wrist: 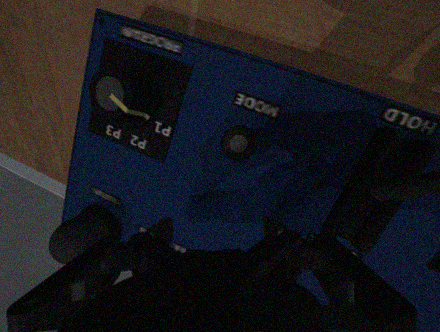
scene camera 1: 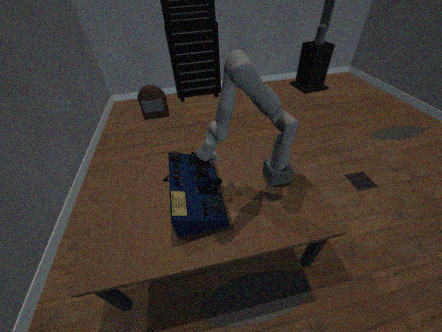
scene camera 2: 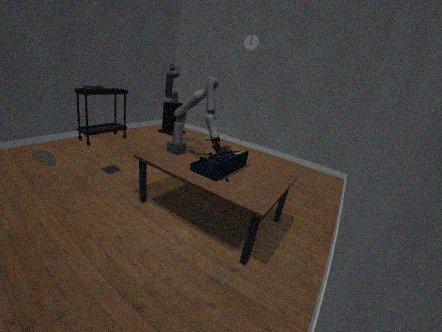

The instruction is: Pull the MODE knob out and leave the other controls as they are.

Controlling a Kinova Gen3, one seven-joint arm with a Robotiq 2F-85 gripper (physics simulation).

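Places are measured from the arm's base along level axes (x back, y down, z right), in centimetres.
Where they show: gripper, fingertip midpoint: (wrist: 217, 226) (scene camera 1: 192, 173); arm's base at its link origin: (scene camera 1: 277, 164) (scene camera 2: 177, 142).
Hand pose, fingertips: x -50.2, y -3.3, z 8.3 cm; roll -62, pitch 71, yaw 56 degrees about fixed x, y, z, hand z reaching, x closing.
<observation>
Each offset is from my fingertips to the top centre of the thing. "pt": to the spot under its first point. Level surfaces: height alone.
The MODE knob @(dy +0.1, dx +8.4, dz -0.1 cm) (wrist: 238, 143) is a small round dark knob with a grey cap, on the blue control panel (wrist: 210, 75) (scene camera 1: 200, 227) (scene camera 2: 216, 175), beside its MODE label @(dy +5.6, dx +10.3, dz -0.4 cm) (wrist: 257, 105). My gripper (wrist: 217, 226) (scene camera 1: 202, 161) (scene camera 2: 216, 150) is open and empty, over the panel. In the wrist view its two fingertips stand apart below the MODE knob, and the knob is not between them. The PROGRAM dial @(pt dy +1.5, dx +9.5, dz +11.9 cm) (wrist: 108, 93) with a yellow pointer is at the panel's upper left in the wrist view. How far the knob stands out is hard to tell.
A dark handle @(pt dy +1.4, dx +7.8, dz -11.7 cm) (wrist: 410, 190) near the HOLD label @(pt dy +6.7, dx +11.4, dz -12.7 cm) (wrist: 410, 121) is right of the MODE knob in the wrist view. A thick dark knob @(pt dy -3.4, dx -4.3, dz +13.0 cm) (wrist: 85, 235) stands at the left finger. The panel rests on the wooden table @(dy +13.1 cm) (scene camera 1: 135, 250) (scene camera 2: 260, 190).
</observation>
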